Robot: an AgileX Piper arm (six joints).
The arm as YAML. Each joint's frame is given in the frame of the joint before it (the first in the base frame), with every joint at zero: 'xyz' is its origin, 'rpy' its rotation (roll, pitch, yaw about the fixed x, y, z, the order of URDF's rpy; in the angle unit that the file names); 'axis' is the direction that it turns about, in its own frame. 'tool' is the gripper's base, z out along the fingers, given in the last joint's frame.
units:
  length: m
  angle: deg
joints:
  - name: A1
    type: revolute
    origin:
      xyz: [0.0, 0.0, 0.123]
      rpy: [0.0, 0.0, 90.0]
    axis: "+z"
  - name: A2
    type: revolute
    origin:
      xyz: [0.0, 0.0, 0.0]
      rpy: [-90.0, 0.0, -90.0]
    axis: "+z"
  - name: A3
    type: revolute
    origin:
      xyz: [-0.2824, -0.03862, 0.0]
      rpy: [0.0, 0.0, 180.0]
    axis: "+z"
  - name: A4
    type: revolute
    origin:
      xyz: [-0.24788, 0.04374, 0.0]
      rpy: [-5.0, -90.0, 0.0]
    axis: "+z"
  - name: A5
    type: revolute
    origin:
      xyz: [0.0, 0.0, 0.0]
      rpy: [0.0, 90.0, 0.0]
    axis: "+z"
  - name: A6
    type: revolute
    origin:
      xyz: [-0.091, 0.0, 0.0]
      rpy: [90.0, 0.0, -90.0]
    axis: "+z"
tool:
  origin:
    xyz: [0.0, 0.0, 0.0]
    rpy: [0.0, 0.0, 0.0]
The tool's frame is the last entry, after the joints.
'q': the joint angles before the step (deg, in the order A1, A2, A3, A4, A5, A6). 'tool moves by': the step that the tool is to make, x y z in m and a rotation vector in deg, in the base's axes. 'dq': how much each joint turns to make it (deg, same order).
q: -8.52, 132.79, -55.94, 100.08, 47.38, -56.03
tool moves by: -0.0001, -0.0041, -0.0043, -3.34, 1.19, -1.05
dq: -0.01, 0.01, -0.01, -0.13, -3.69, 0.05
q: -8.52, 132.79, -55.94, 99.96, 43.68, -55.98
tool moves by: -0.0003, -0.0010, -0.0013, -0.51, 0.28, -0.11
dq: -0.07, 0.11, -0.01, -0.14, -0.54, 0.01
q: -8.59, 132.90, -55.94, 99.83, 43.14, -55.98
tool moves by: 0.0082, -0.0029, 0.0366, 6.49, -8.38, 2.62
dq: -1.82, -4.03, -0.53, -0.43, 9.15, -1.52
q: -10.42, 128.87, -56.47, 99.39, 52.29, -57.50
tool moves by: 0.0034, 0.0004, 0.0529, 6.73, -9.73, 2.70
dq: -1.11, -6.52, -0.04, 0.37, 9.42, -0.19
